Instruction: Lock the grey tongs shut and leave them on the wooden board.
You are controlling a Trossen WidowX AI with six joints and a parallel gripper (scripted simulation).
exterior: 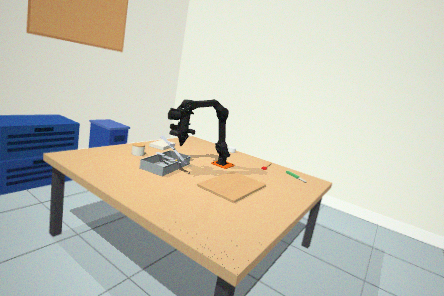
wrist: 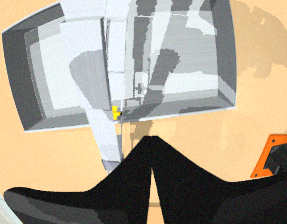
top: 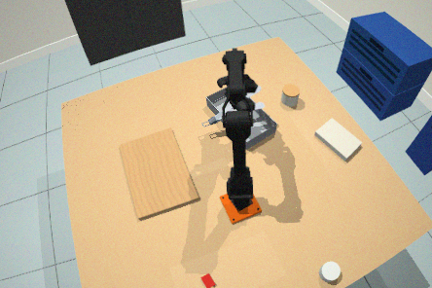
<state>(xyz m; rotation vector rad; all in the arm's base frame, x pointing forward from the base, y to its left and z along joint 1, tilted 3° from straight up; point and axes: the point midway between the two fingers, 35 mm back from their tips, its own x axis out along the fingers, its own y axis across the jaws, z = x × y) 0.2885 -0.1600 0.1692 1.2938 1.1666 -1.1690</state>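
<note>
Right now my gripper tip is 40 mm short of the yellow lock piece, 10 mm to the right of it and 80 mm above it. Round my gripper tip: grey roasting tin: 40 mm ahead, 60 mm to the right, 110 mm below; then wooden board: 10 mm behind, 370 mm to the left, 130 mm below; then tan-topped cylinder: 20 mm ahead, 310 mm to the right, 100 mm below.
</note>
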